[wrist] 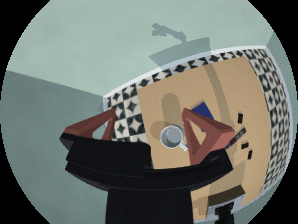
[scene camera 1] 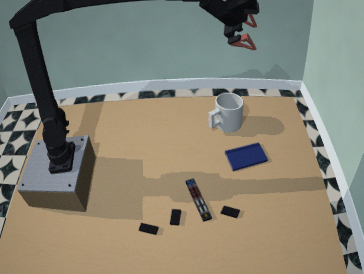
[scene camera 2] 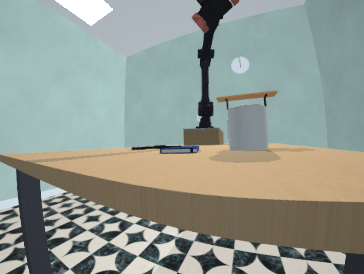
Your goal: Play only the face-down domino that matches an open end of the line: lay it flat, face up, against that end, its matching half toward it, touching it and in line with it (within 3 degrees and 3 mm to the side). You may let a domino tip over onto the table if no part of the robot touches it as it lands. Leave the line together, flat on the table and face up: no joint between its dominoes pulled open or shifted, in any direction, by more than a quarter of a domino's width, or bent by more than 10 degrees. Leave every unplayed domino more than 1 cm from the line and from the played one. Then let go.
Scene:
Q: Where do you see a white mug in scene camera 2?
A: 247,125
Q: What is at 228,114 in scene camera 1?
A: A white mug.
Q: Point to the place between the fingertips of the gripper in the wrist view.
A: At 149,111

